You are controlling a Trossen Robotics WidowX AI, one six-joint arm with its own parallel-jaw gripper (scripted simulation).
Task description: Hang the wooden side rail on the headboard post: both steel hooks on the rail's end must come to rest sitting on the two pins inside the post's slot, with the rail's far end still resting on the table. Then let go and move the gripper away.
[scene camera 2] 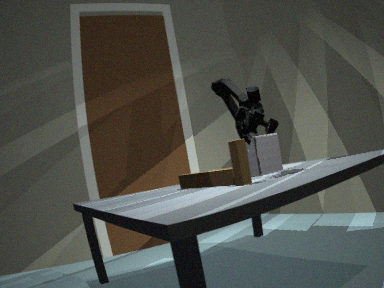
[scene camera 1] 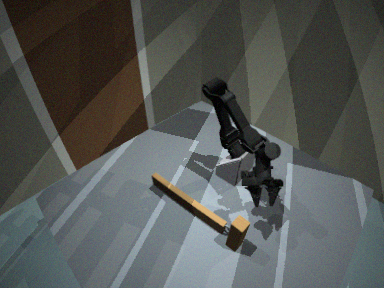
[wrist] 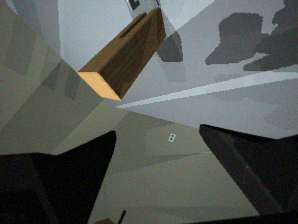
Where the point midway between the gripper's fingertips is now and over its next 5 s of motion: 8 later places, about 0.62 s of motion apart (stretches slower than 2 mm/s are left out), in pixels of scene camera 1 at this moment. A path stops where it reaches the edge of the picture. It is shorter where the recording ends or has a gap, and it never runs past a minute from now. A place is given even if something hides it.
My gripper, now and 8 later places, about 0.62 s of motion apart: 264,206; 239,209; 235,210; 231,211; 226,211; 224,209; 224,208; 222,210; 217,208
